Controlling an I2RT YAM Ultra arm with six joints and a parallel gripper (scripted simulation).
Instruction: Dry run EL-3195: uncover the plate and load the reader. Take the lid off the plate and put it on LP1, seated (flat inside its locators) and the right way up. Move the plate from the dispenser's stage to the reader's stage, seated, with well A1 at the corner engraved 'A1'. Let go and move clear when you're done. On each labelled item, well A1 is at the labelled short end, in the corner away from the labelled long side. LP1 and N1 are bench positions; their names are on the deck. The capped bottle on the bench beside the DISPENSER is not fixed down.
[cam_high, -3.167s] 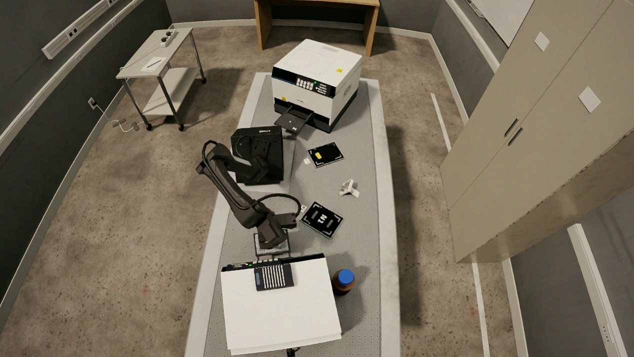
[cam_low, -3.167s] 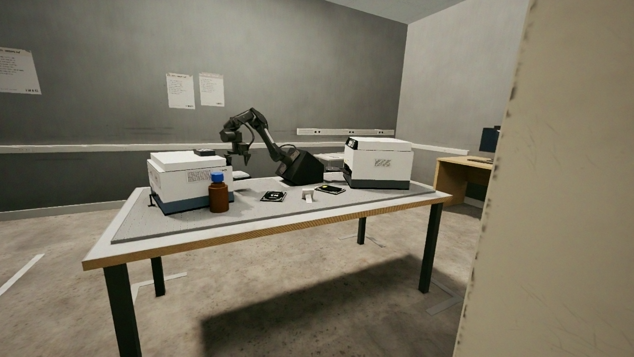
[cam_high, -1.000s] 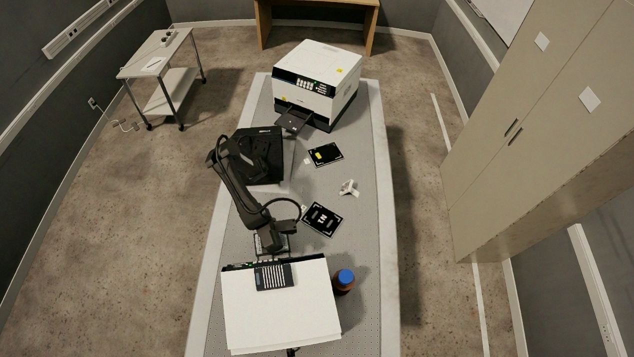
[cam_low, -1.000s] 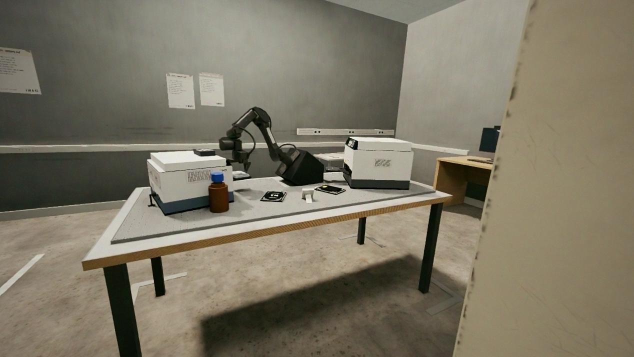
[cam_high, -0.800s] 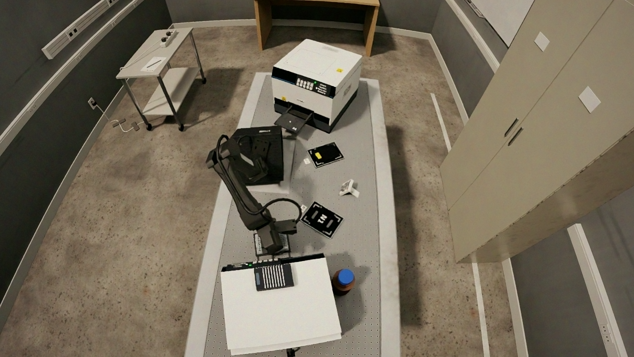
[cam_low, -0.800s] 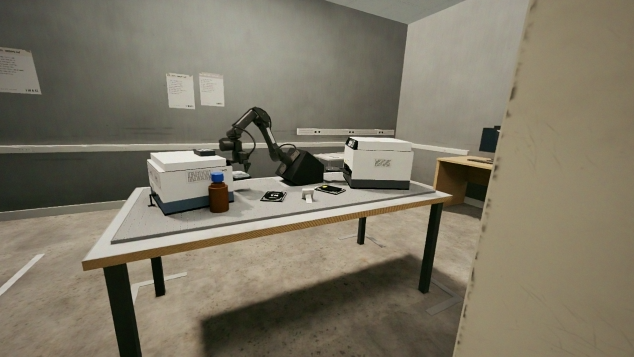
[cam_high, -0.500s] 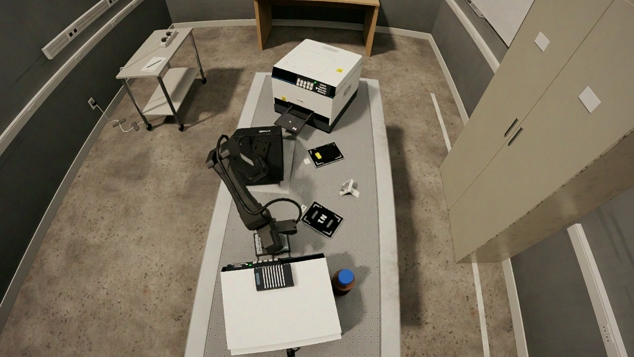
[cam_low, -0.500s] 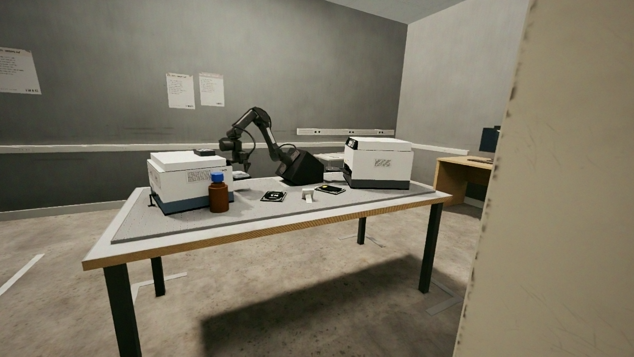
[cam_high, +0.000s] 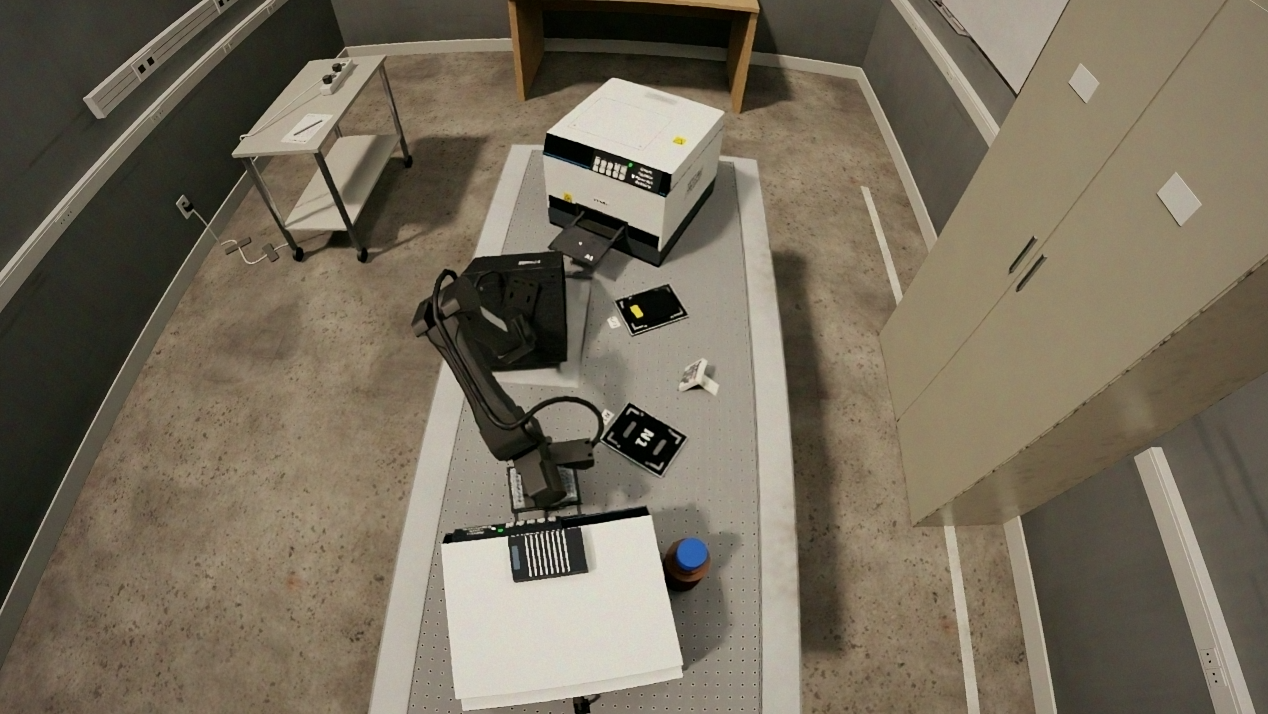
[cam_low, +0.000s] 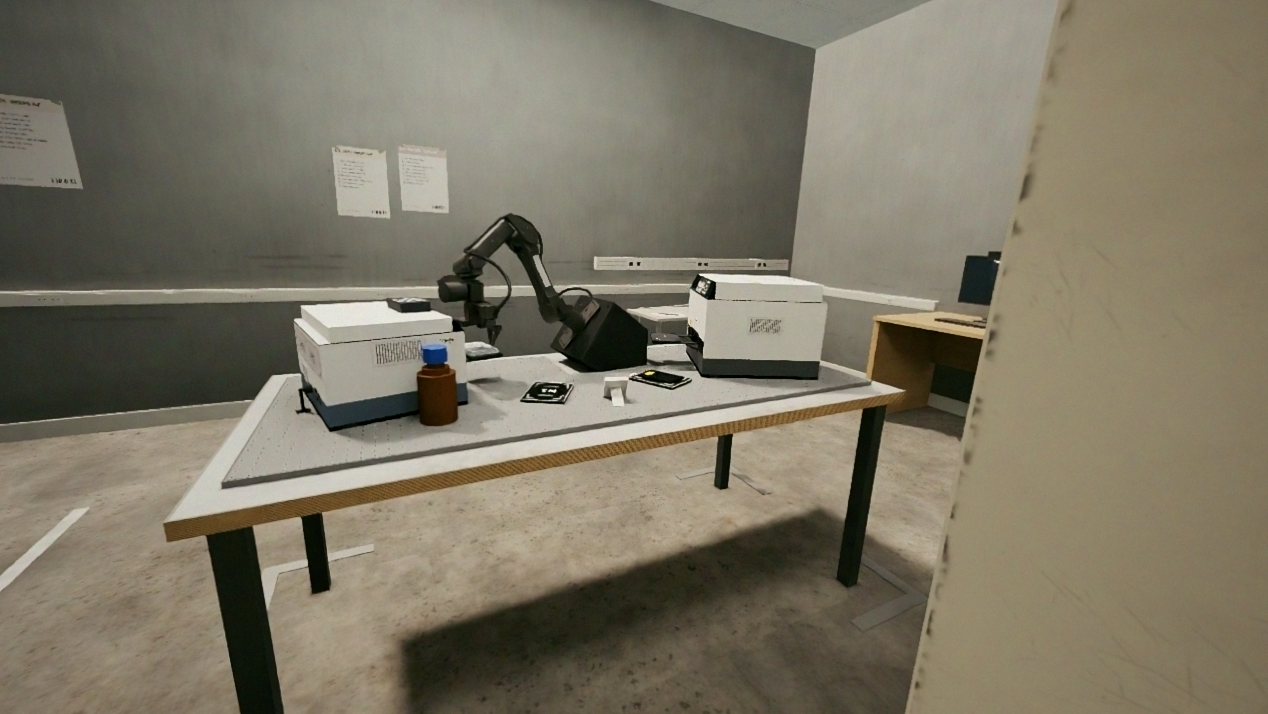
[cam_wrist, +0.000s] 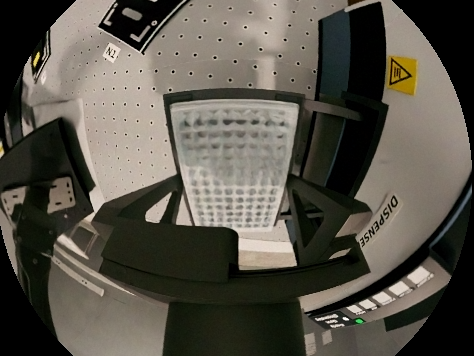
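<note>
My gripper is now right at the well plate. Also, from my hand: blue-capped bottle: 300 mm ahead, 130 mm to the right, 10 mm above; black plate: 540 mm to the left, 180 mm ahead, 90 mm below.
</note>
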